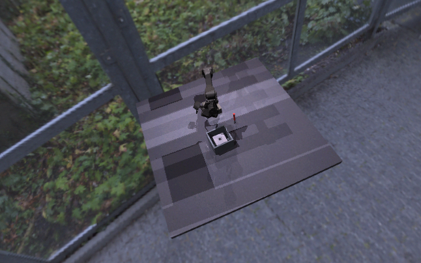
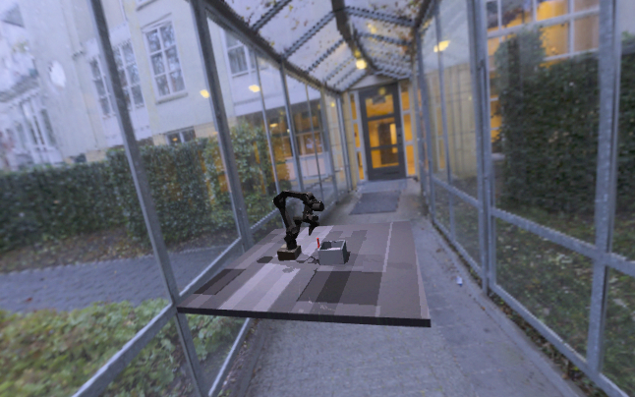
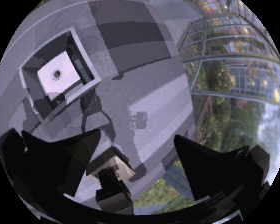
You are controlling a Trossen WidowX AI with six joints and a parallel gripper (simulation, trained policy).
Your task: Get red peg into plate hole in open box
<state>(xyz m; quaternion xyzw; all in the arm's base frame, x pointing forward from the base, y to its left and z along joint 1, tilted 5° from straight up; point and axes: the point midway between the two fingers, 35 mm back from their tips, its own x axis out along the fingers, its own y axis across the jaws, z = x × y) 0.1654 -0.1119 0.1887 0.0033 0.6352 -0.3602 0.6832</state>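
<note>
My gripper tip is now 250 mm to the right of the red peg, 170 mm above it and 20 mm past it. Round my gripper tip: pale plate 160 mm below, 150 mm ahead, 70 mm to the left; then grey box 180 mm below, 150 mm ahead, 70 mm to the left.
</note>
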